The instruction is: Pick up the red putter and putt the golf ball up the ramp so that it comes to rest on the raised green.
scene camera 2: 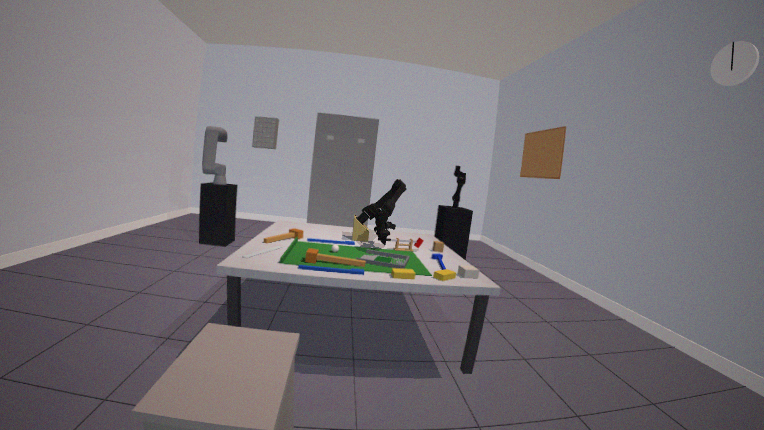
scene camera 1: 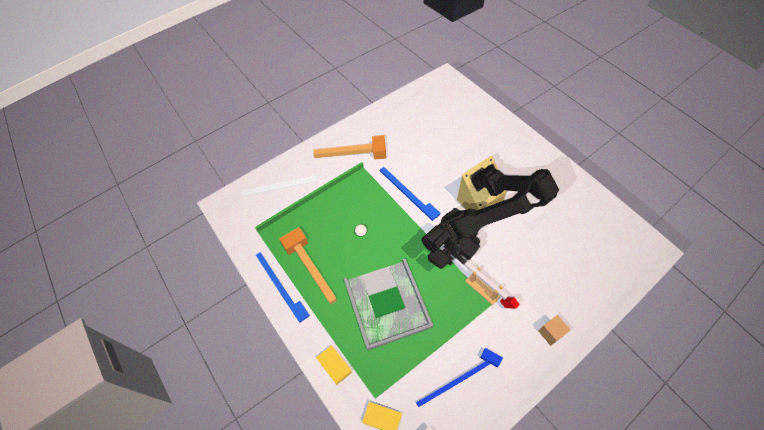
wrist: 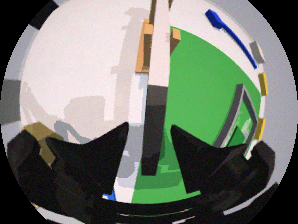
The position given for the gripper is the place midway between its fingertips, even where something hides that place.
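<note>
The gripper (scene camera 1: pixel 455 259) is visible in the wrist view (wrist: pixel 150 126) too. Present as well: an orange mallet (scene camera 1: pixel 293 242) and a green mat (wrist: pixel 202 80). The wrist view does not show the orange mallet, hidden by the gripper.
</note>
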